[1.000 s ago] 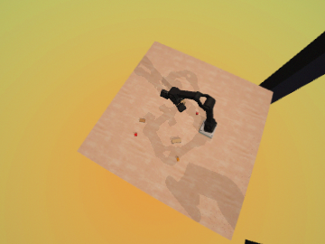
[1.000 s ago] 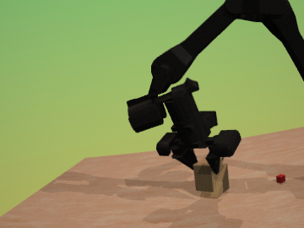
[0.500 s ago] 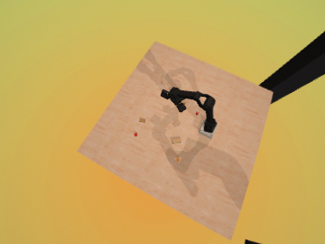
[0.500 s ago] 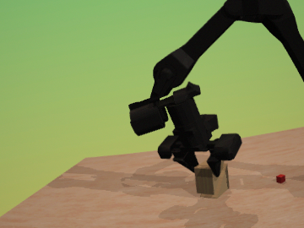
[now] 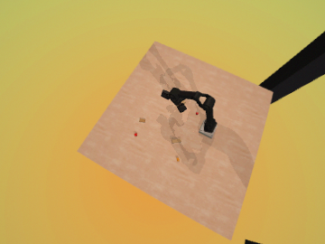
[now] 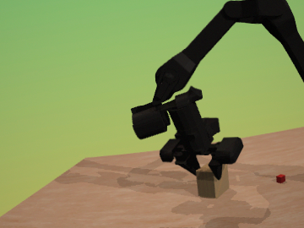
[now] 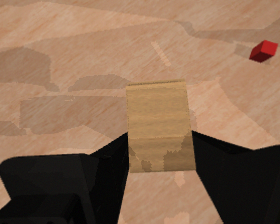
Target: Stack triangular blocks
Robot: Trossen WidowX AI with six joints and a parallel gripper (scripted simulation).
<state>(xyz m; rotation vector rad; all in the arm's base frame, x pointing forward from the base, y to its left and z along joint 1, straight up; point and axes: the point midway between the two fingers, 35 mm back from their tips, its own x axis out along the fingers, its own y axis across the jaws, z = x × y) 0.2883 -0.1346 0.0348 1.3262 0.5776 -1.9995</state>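
My gripper tip is now 1 cm short of the tan wooden triangular block, 1 cm to the right of it and 1 cm below it. Round my gripper tip: small red cube (17 cm behind, 3 cm to the left, 3 cm below); then small orange piece (10 cm behind, 45 cm to the left, 4 cm below).
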